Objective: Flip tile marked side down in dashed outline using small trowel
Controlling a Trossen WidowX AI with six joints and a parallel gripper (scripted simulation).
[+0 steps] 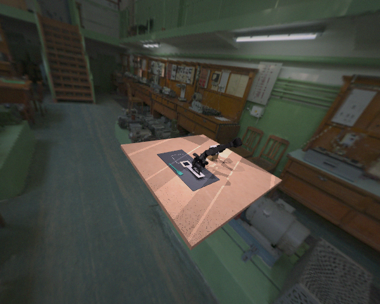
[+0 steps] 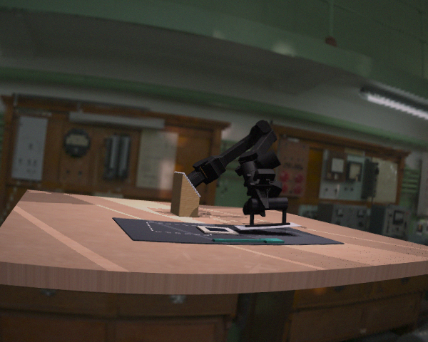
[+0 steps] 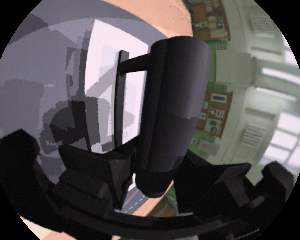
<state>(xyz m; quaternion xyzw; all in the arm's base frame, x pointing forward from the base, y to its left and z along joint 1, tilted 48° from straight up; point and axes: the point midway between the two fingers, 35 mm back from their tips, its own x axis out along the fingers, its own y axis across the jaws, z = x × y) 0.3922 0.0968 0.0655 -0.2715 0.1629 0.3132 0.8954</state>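
The dark mat lies 110 mm to the right of my gripper tip, 90 mm below it and 20 mm behind it. The rest, counted from my gripper tip: tile (140 mm to the right, 70 mm below, 40 mm behind); teal trowel (120 mm ahead, 90 mm to the right, 70 mm below).
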